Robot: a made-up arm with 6 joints. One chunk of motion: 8 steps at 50 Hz.
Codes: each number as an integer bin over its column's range. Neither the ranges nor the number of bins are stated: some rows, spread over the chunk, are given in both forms.
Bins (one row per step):
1: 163 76 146 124 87 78
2: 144 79 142 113 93 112
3: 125 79 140 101 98 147
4: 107 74 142 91 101 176
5: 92 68 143 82 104 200
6: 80 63 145 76 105 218
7: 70 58 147 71 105 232
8: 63 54 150 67 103 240
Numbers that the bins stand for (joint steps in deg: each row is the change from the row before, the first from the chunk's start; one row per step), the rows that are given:
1: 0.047 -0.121 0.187 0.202 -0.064 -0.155
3: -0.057 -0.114 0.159 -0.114 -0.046 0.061
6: -0.180 -0.152 0.182 -0.457 -0.035 0.284
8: -0.227 -0.173 0.206 -0.580 -0.038 0.353
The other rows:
2: -0.005 -0.114 0.168 0.051 -0.054 -0.049
4: -0.106 -0.126 0.168 -0.251 -0.042 0.152
5: -0.147 -0.140 0.173 -0.375 -0.037 0.227
7: -0.208 -0.164 0.192 -0.525 -0.035 0.328

